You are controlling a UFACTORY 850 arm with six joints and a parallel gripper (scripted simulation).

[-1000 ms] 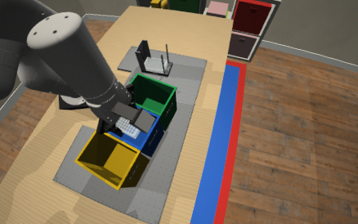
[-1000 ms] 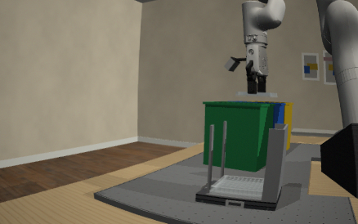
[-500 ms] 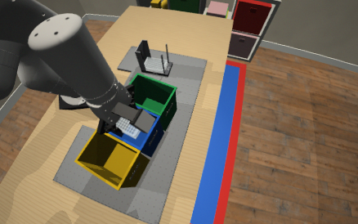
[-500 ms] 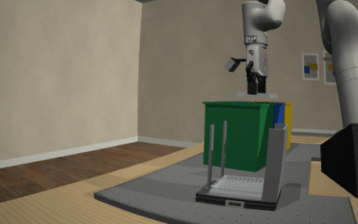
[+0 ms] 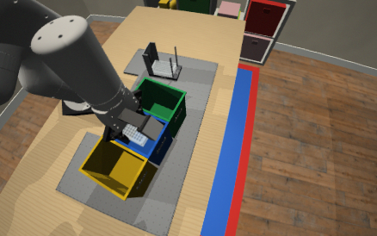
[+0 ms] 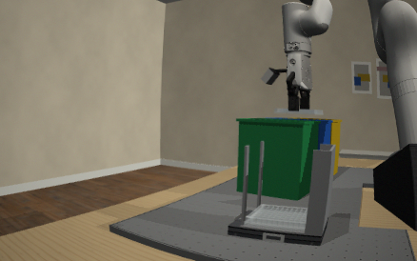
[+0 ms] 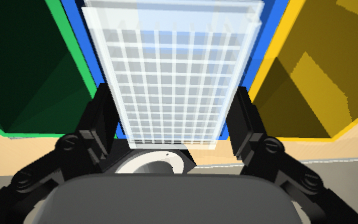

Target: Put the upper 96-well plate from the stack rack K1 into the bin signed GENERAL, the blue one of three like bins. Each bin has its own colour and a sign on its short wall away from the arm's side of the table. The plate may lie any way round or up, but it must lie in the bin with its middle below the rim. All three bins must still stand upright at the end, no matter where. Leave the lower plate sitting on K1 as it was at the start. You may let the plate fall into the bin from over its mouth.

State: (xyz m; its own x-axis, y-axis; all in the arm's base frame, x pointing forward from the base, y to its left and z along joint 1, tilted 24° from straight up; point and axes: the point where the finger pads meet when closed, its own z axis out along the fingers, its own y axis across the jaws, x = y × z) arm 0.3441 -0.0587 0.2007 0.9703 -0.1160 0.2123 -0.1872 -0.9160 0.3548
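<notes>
Now: hand 120 mm above the blue bin. The rest, counted from my hand: yellow bin: 130 mm to the right, 120 mm below, 20 mm behind; then green bin: 130 mm to the left, 120 mm below, 20 mm ahead.
</notes>
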